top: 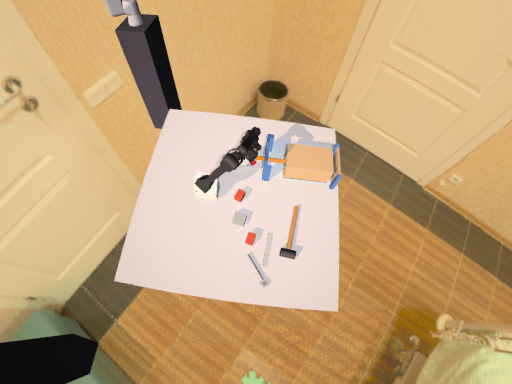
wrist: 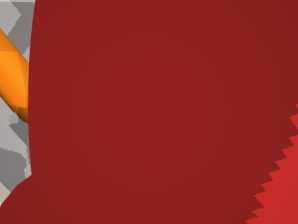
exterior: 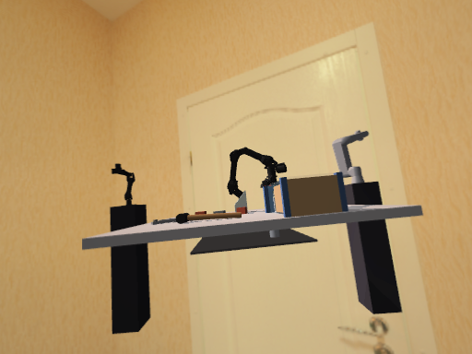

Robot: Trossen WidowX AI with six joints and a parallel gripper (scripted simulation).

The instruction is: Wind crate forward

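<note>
Right now the red knob is 40 mm to the right of my gripper tip, 40 mm ahead of it and 40 mm above it. Also, from my gripper tip: winch handle (20 mm above, 10 mm to the right, 10 mm ahead); blue frame (120 mm ahead, 50 mm to the left, 10 mm above); white winch (60 mm below, 50 mm behind, 30 mm to the left).
</note>
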